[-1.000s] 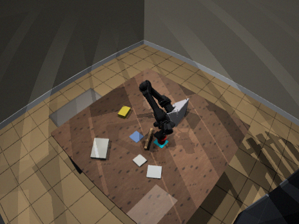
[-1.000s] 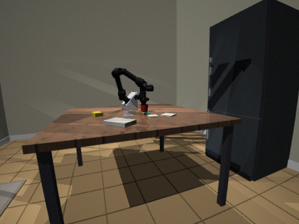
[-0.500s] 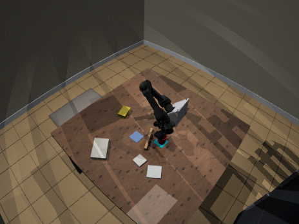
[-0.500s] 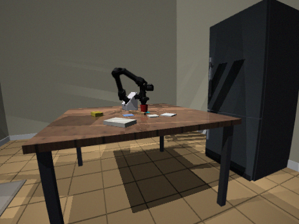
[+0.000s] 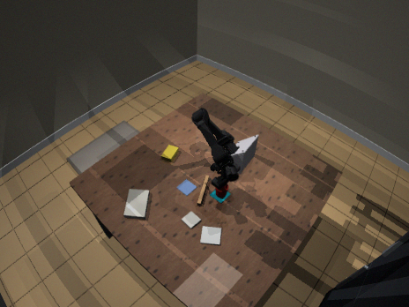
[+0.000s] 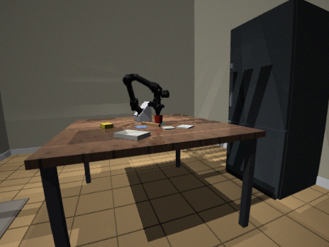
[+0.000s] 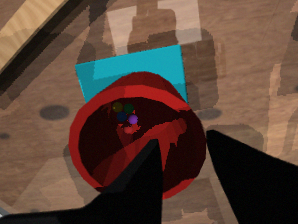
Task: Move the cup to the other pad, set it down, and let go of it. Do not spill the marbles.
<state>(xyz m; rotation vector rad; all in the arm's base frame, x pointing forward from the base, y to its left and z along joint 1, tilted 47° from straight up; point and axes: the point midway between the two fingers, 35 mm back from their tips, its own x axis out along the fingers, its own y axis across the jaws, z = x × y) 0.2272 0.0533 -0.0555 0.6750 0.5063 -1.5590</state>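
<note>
Now: gripper tip 30 mm short of the red cup, 30 mm above it and 10 mm to the left of it. Round my gripper tip: blue pad (190 mm to the right, 100 mm ahead, 80 mm below); wooden stick (100 mm to the right, 70 mm below, 60 mm ahead); cyan pad (80 mm below, 30 mm ahead, 10 mm to the right).
</note>
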